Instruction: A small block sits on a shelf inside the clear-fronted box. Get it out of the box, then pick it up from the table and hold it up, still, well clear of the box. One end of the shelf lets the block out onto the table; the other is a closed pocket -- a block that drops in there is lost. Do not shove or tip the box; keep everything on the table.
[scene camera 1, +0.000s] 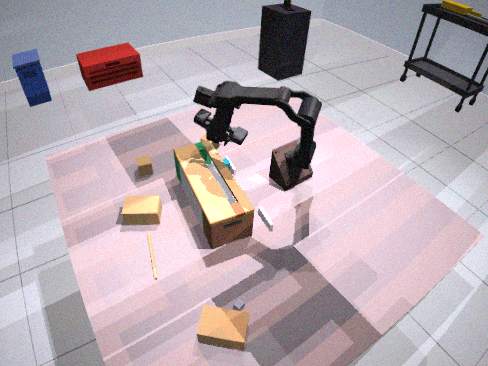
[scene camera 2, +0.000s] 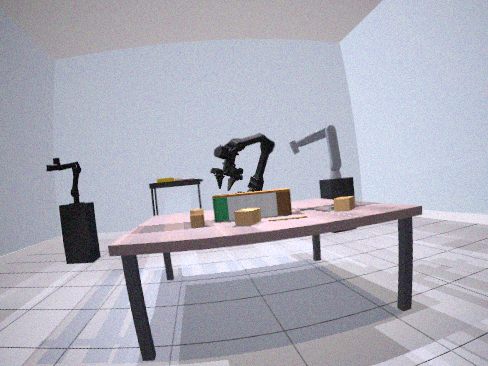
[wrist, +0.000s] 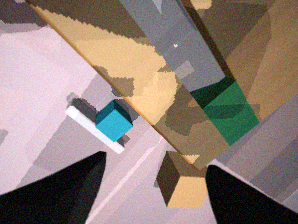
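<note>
A cyan block (wrist: 113, 121) and a tan cube (wrist: 181, 185) are visible. My gripper (wrist: 156, 165) appears there as well, and scene camera 1 likewise shows my gripper (scene camera 1: 217, 141).
</note>
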